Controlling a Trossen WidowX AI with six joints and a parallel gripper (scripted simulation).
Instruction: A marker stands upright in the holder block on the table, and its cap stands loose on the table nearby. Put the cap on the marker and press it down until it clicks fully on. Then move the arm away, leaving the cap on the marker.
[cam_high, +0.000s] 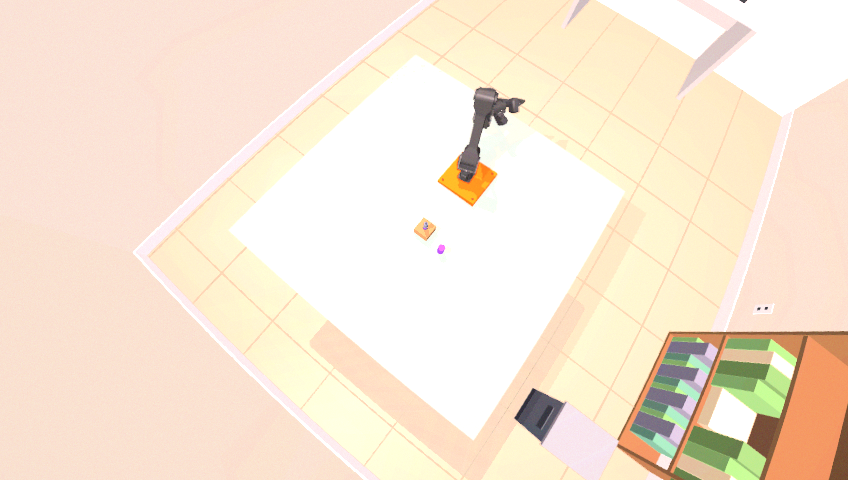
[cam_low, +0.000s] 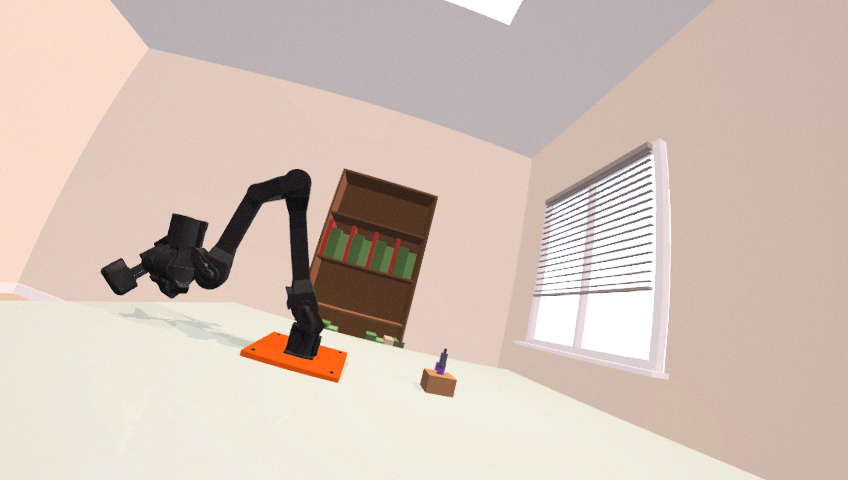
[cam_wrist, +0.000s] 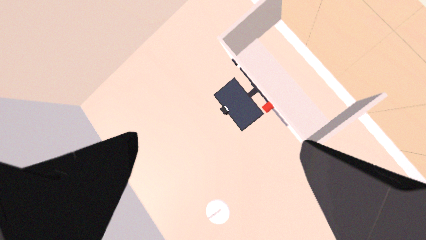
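Now: the purple cap 79 cm ahead of my gripper tip, 5 cm to the left of it and 9 cm below it. Also, from my gripper tip: tan holder block: 75 cm ahead, 5 cm to the right, 10 cm below; dark marker: 75 cm ahead, 5 cm to the right, 4 cm below.
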